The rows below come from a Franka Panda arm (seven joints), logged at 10 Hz.
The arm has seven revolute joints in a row. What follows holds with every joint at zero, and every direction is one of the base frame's. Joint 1 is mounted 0.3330 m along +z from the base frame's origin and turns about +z. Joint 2 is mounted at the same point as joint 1 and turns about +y. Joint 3 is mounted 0.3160 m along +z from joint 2 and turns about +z. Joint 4 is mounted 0.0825 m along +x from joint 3 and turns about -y. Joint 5 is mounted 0.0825 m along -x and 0.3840 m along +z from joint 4 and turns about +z. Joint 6 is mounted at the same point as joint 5 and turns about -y. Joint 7 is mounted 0.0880 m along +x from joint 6 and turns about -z. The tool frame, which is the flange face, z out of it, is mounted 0.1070 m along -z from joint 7; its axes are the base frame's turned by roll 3.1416, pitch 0.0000 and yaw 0.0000 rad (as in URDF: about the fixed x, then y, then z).
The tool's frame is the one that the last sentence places.
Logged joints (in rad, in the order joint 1, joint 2, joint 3, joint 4, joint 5, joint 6, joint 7), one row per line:
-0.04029 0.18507 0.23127 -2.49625 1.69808 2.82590 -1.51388
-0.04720 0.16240 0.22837 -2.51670 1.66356 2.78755 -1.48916
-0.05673 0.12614 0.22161 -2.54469 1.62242 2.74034 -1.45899
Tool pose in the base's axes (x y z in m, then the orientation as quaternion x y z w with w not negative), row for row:
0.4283 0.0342 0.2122 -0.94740 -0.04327 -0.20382 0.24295
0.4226 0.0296 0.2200 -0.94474 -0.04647 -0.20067 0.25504
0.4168 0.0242 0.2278 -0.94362 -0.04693 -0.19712 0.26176
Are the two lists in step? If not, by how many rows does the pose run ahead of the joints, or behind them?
The pose runs 2 rows ahead of the joints: the pose in row i belongs to the joints in row i + 2.
